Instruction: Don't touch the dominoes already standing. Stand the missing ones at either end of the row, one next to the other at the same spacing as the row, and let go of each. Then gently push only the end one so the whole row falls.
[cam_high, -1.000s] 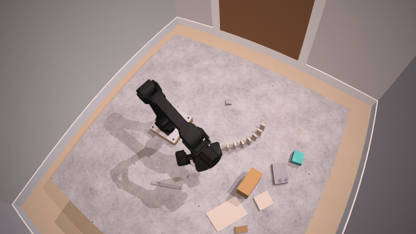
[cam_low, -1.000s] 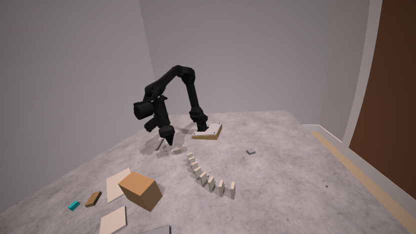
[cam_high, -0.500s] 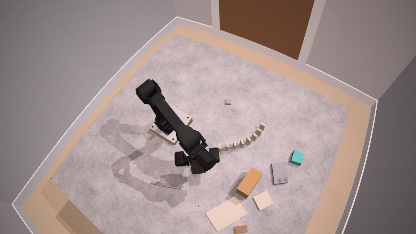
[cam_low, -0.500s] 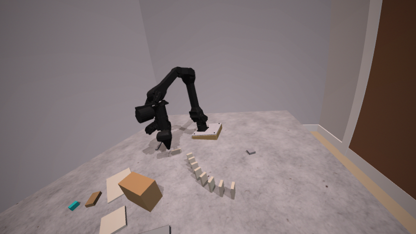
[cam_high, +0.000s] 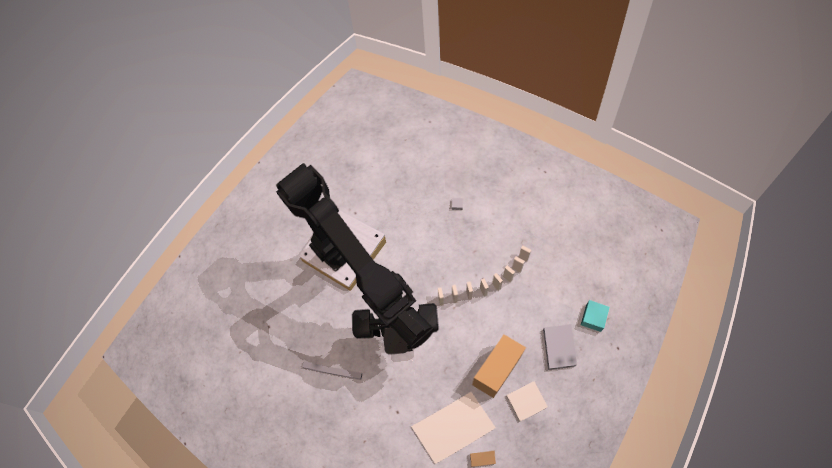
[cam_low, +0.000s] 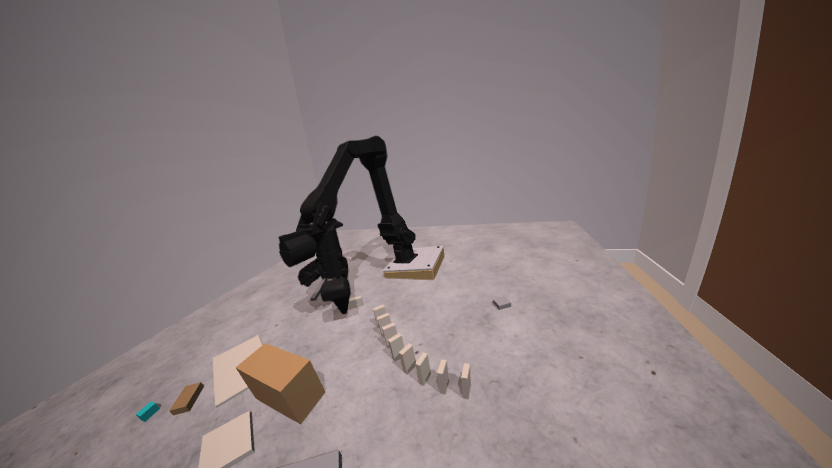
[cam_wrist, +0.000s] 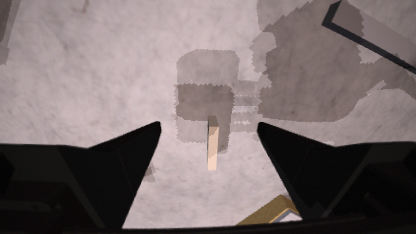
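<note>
Now: the cream flat panel 250 mm ahead of my gripper tip, 90 mm to the right of it and 20 mm below it. From my gripper tip the other things lie so: orange box: 230 mm ahead, 80 mm to the left, 20 mm above; grey strip: 60 mm behind, 180 mm to the right, 20 mm below; small cream tile: 340 mm ahead, 70 mm to the left, 20 mm below.
</note>
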